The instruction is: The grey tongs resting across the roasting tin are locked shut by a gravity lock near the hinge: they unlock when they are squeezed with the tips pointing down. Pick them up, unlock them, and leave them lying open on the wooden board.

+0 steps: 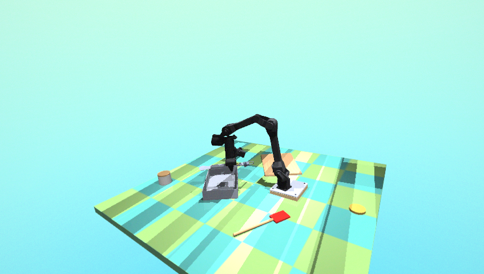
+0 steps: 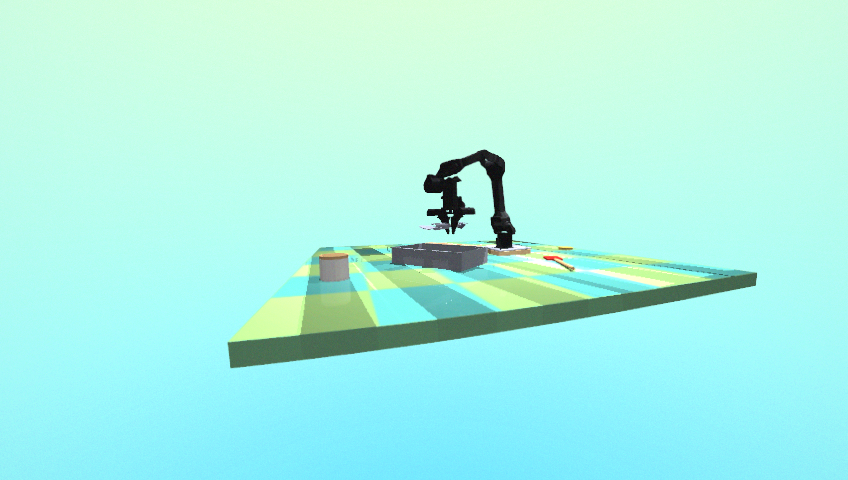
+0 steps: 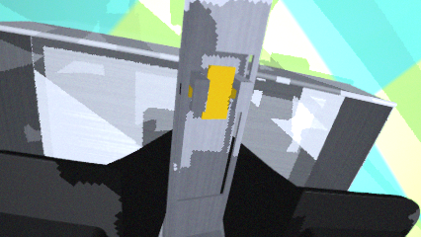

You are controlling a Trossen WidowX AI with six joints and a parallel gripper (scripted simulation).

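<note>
Now: gripper tip 20 mm past the yellow lock piece, 30 mm to the left of it and 40 mm below it. From my gripper tip the other things lie so: lidded canister: 380 mm ahead, 260 mm to the left, 70 mm below; then wooden board: 30 mm behind, 420 mm to the right, 90 mm below; then grey roasting tin: 50 mm ahead, 40 mm to the left, 70 mm below.
</note>
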